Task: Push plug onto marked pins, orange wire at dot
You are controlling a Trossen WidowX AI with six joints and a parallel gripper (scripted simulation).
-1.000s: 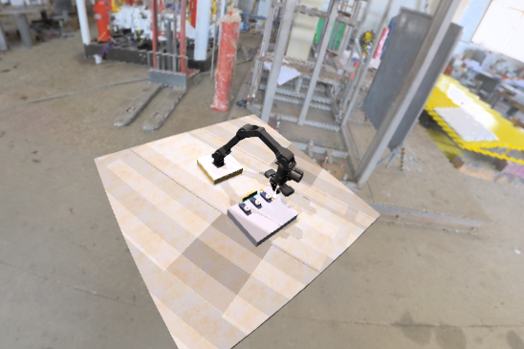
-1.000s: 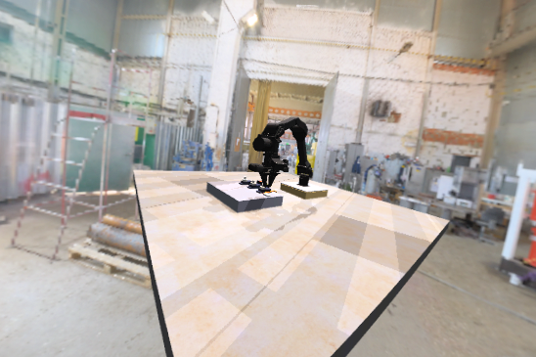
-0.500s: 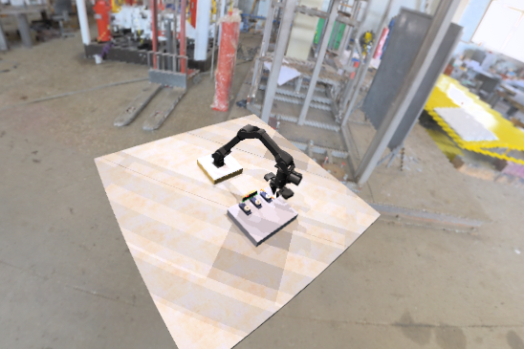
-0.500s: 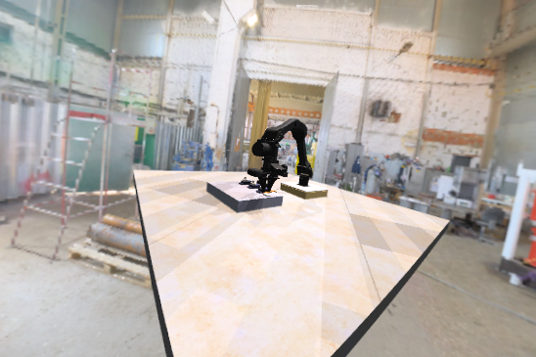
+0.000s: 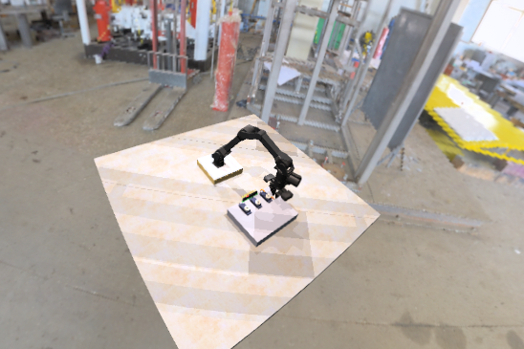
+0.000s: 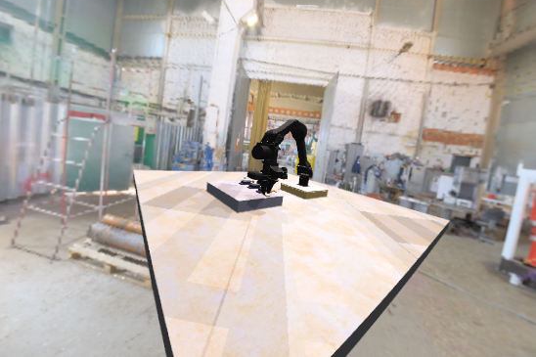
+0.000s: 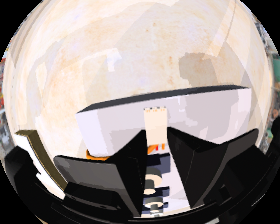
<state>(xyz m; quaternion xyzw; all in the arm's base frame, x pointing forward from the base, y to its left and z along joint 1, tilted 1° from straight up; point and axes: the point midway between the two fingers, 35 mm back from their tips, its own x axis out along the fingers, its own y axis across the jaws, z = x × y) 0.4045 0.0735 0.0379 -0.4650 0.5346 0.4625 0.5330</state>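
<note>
The red band lies 13 cm to the right of my gripper tip, 9 cm behind it and 2 cm above it. From my gripper tip the other things lie so: grey printed holder (13 cm to the right, 7 cm ahead, 3 cm below).
</note>
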